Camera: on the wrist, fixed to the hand. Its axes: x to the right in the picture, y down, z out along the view.
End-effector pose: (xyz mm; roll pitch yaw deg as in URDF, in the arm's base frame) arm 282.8 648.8 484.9 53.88 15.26 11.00
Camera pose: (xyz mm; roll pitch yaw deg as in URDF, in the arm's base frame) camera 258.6 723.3 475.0 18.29 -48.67 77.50
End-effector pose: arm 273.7 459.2 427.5 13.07 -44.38 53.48
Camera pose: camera 254.9 519.4 380.1 -53.92 -10.71 149.50
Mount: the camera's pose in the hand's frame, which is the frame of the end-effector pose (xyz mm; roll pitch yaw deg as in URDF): -6.6 36.1 -69.9 -9.38 1.22 86.77
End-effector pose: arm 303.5 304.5 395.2 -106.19 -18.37 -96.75
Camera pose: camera 227.0 315.0 378.7 -137.15 62.42 -136.94
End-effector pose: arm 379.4 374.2 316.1 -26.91 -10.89 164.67
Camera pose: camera 371.2 375.9 237.6 -23.24 26.85 -114.63
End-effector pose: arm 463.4 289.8 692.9 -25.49 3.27 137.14
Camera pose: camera 469.8 280.4 614.8 -7.28 26.83 -134.83
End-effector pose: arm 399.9 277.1 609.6 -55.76 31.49 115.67
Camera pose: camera 451.8 255.7 554.1 36.69 48.01 -118.75
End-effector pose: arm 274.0 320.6 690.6 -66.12 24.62 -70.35
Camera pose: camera 217.0 333.7 637.6 37.16 59.44 60.50
